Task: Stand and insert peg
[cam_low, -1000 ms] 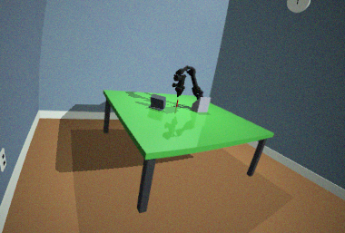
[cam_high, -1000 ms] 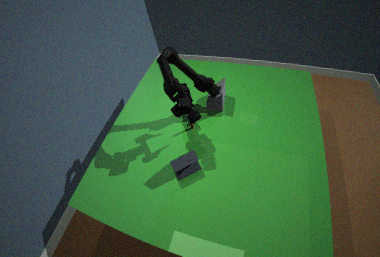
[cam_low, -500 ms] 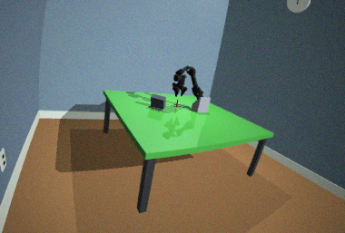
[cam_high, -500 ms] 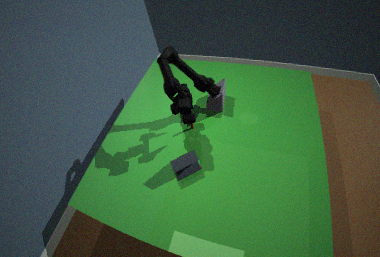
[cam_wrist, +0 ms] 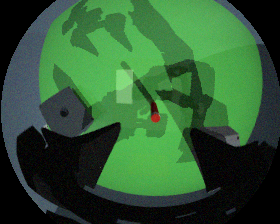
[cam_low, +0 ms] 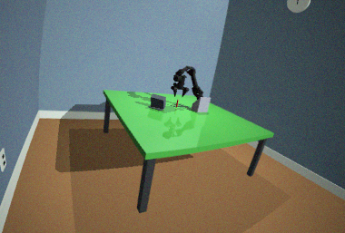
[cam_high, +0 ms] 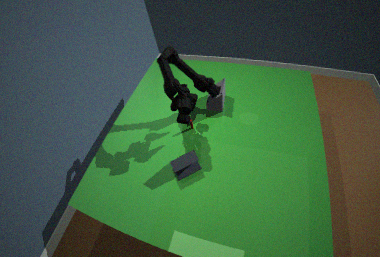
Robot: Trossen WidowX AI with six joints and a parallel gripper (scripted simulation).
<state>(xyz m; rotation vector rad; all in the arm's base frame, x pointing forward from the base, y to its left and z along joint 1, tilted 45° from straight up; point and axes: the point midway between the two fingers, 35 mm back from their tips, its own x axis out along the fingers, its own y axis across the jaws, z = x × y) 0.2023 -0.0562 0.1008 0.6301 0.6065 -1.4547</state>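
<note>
My gripper tip is now 50 mm above the red peg. The rest, counted from my gripper tip: sloped grey panel (240 mm ahead, 30 mm to the left, 50 mm below).
</note>
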